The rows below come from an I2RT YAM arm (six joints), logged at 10 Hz.
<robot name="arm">
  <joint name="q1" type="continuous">
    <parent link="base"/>
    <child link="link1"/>
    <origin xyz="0 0 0.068" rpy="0 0 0"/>
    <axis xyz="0 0 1"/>
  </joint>
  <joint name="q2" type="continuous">
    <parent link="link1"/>
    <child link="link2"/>
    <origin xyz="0.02 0.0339 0.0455" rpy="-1.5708 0 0"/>
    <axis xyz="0 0 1"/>
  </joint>
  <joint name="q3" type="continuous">
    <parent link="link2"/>
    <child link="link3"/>
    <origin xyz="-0.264 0 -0.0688" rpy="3.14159 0 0"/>
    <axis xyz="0 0 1"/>
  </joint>
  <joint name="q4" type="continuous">
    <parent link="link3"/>
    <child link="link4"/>
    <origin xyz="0.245 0.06 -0.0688" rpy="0 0 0"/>
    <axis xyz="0 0 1"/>
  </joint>
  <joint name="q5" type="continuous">
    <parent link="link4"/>
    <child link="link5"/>
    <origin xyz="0.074 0.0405 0.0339" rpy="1.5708 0 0"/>
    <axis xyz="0 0 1"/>
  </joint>
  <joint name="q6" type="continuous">
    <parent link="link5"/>
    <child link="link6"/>
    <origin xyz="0.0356 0 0.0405" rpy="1.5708 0 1.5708"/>
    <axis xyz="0 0 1"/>
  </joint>
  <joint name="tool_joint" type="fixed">
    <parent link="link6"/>
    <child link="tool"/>
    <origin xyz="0 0 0" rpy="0 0 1.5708"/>
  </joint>
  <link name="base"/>
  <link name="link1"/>
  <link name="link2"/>
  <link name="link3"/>
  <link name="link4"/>
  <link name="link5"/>
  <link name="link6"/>
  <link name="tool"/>
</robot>
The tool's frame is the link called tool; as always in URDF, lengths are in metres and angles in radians. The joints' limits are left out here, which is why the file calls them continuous.
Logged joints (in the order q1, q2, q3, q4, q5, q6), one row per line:
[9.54, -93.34, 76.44, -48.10, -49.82, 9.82]
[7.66, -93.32, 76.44, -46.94, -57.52, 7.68]
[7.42, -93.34, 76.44, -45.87, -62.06, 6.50]
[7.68, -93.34, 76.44, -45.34, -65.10, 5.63]
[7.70, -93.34, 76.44, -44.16, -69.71, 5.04]
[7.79, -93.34, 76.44, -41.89, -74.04, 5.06]
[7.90, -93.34, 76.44, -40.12, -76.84, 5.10]
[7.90, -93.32, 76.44, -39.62, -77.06, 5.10]
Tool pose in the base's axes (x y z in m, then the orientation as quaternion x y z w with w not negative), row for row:
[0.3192, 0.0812, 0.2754, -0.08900, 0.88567, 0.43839, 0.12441]
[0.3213, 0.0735, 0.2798, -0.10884, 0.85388, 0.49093, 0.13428]
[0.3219, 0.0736, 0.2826, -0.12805, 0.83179, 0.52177, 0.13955]
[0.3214, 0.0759, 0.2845, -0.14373, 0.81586, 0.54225, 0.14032]
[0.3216, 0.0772, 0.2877, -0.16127, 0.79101, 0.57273, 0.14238]
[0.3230, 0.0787, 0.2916, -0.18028, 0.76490, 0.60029, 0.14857]
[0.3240, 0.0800, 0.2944, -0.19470, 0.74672, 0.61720, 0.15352]
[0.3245, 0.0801, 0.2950, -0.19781, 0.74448, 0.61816, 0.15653]
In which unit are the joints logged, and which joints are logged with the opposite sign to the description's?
The joints are logged in degrees. Opposite sign: q2.
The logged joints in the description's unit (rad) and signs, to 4 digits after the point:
[0.1665, 1.6291, 1.3341, -0.8395, -0.8695, 0.1714]
[0.1337, 1.6287, 1.3341, -0.8193, -1.0039, 0.1340]
[0.1295, 1.6291, 1.3341, -0.8006, -1.0832, 0.1134]
[0.1340, 1.6291, 1.3341, -0.7913, -1.1362, 0.0983]
[0.1344, 1.6291, 1.3341, -0.7707, -1.2167, 0.0880]
[0.1360, 1.6291, 1.3341, -0.7311, -1.2922, 0.0883]
[0.1379, 1.6291, 1.3341, -0.7002, -1.3411, 0.0890]
[0.1379, 1.6287, 1.3341, -0.6915, -1.3450, 0.0890]

